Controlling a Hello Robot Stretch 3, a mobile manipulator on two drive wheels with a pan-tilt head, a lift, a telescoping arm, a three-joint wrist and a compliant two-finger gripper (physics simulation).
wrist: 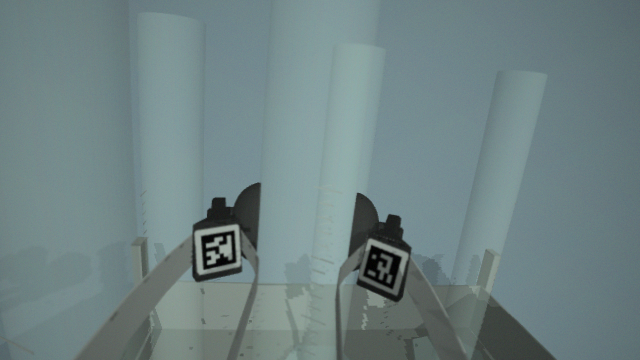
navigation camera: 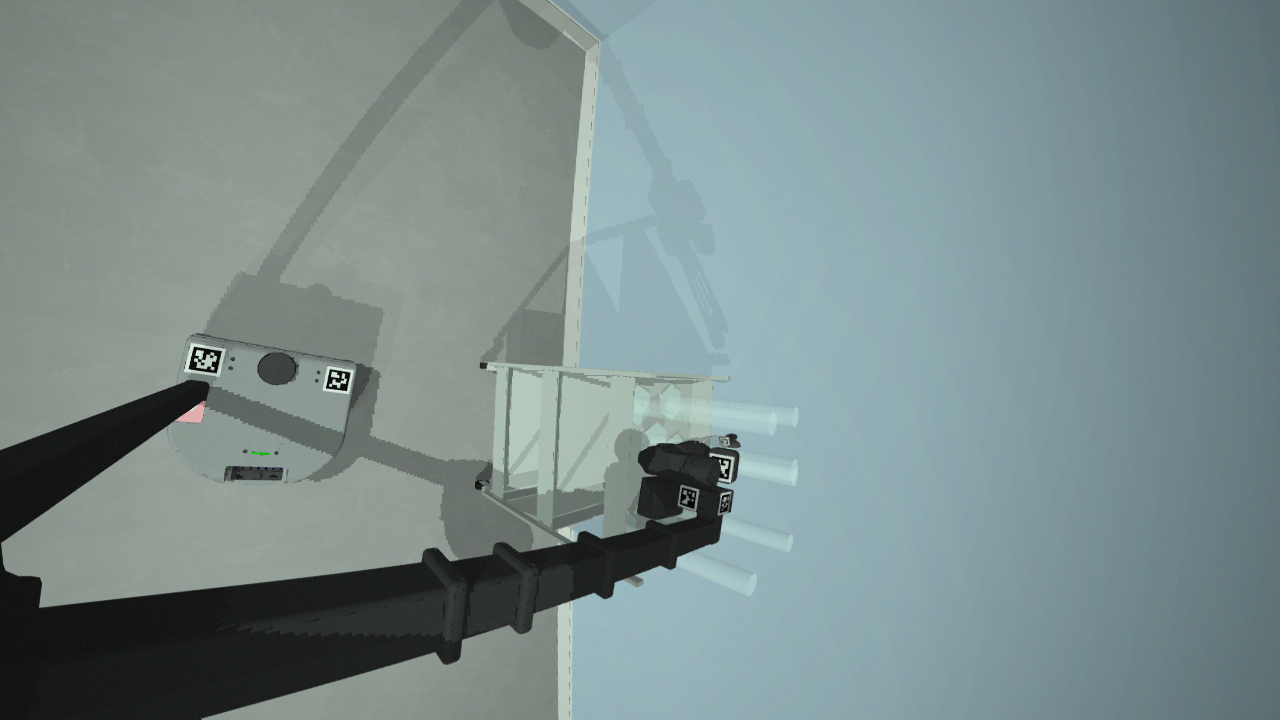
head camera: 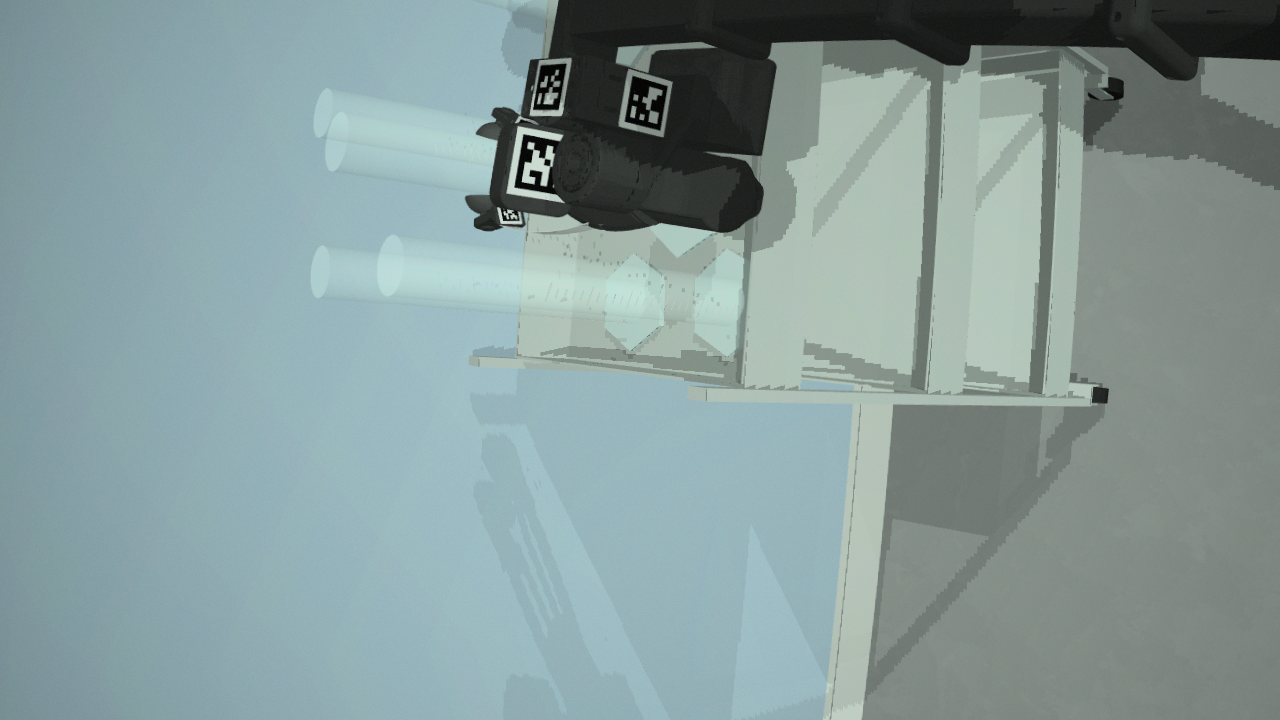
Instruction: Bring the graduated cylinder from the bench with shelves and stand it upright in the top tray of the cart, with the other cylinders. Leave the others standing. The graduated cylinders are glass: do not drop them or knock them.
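Frame: origin at the robot's base, x ahead, y right, z down, level; millimetres.
Seen in the pictures: gripper, fingertip midpoint: [head camera: 483, 168]; robot's base at its link origin: [navigation camera: 277, 367].
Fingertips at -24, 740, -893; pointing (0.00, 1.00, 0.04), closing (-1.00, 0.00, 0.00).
Note:
Pixels of each thing's top centre, then the offset from my fingertips to it, as dx, dy, dz. "spot": a spot on its surface instead.
- clear graduated cylinder at its top centre: [head camera: 337, 141] [navigation camera: 793, 470] +0, -34, -142
- top tray at a spot on its surface: [head camera: 774, 313] [navigation camera: 622, 404] spot: +78, -161, +193
- side at a spot on its surface: [head camera: 390, 265] [navigation camera: 772, 424] spot: +80, -75, -105
- white cart at a spot on its surface: [head camera: 947, 268] spot: +13, -152, +449
My gripper [head camera: 487, 167] [navigation camera: 737, 467] [wrist: 306, 214] is shut on a clear graduated cylinder [head camera: 402, 159] [navigation camera: 778, 469] [wrist: 295, 125], one pad on each side of it. The held cylinder is upright, among the others over the top tray [head camera: 774, 313] [navigation camera: 622, 402] [wrist: 225, 312]. Part of its foot [head camera: 677, 238] shows below the wrist in the head view; whether it touches the tray floor I cannot tell. Several other cylinders stand upright in the tray: two at one side [head camera: 390, 265] [navigation camera: 772, 423], one behind the held one [wrist: 356, 100] and one to the right [wrist: 520, 125] in the wrist view.
The white cart [head camera: 947, 268] [navigation camera: 547, 429] stands by the blue wall [head camera: 179, 447] [navigation camera: 984, 268]. My arm [head camera: 823, 22] [navigation camera: 501, 582] reaches along one side of the cart, above cylinders there. My mobile base [navigation camera: 268, 411] is apart from the cart. The bench with shelves does not show.

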